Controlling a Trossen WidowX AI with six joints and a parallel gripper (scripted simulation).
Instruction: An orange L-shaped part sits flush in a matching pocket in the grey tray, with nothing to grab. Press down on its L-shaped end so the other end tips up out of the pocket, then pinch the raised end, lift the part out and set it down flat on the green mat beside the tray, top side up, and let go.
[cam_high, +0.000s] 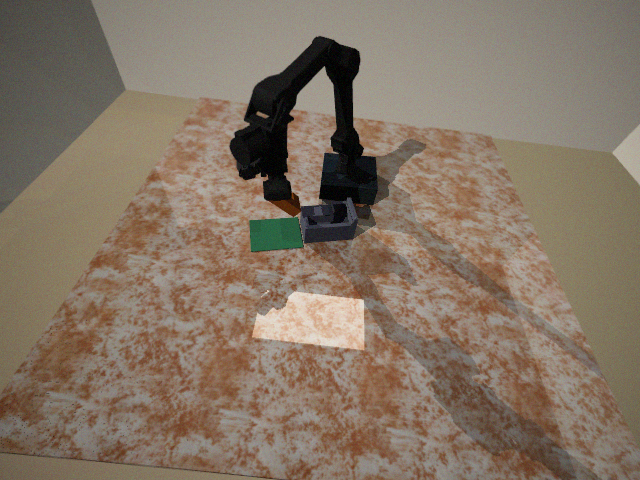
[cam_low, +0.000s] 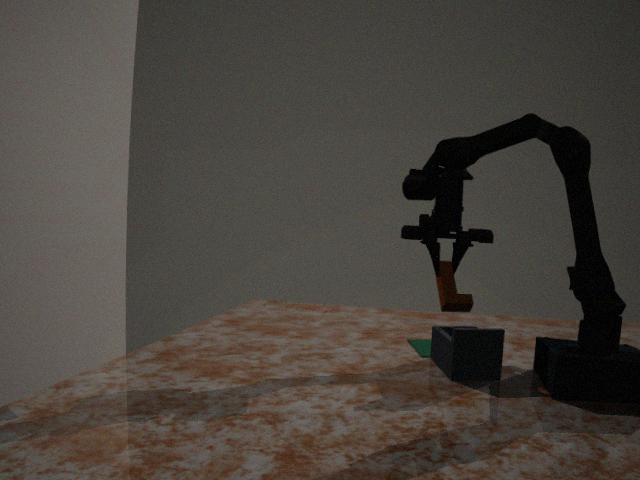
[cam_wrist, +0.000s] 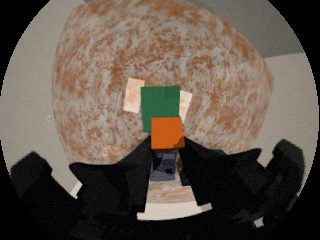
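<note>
My gripper tip is now 17 cm above the green mat. From my gripper tip the other things lie so: orange l-shaped part (3 cm below, 3 cm behind, 2 cm to the left).
</note>
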